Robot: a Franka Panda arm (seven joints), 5 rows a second.
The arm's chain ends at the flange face. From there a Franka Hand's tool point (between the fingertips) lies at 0.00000 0.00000 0.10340 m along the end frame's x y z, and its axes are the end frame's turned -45 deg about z.
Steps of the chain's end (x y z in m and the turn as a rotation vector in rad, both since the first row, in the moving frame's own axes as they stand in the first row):
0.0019, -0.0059, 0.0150, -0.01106, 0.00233, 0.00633
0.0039, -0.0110, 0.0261, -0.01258, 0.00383, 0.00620
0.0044, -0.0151, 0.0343, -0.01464, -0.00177, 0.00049
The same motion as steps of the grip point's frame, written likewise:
0.0049, -0.0019, 0.0150, -0.00947, -0.00617, 0.00633
0.0099, -0.0038, 0.0261, -0.01160, -0.00619, 0.00620
0.0126, -0.0066, 0.0343, -0.00910, -0.01160, 0.00049

